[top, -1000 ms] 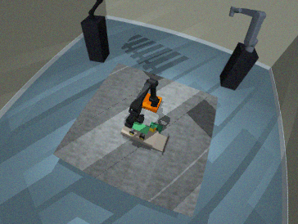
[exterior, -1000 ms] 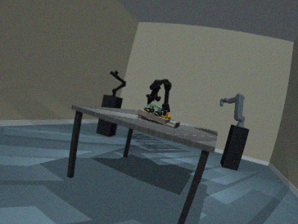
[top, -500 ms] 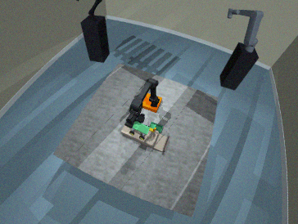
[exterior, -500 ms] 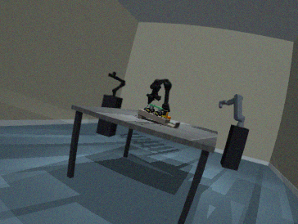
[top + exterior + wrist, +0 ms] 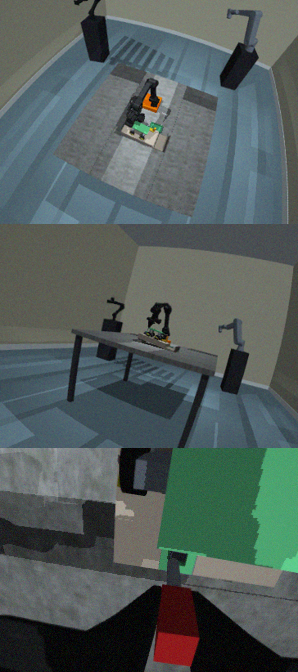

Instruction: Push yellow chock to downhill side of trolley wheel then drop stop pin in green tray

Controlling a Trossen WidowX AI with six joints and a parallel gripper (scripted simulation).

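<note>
Right now my gripper tip is 7 cm past the green tray, 22 cm to the right of it and 17 cm above it. Also, from my gripper tip: beige ramp (4 cm ahead, 9 cm to the left, 12 cm below); stop pin (right at my gripper tip); green trolley (4 cm ahead, 9 cm to the left, 5 cm below).
</note>
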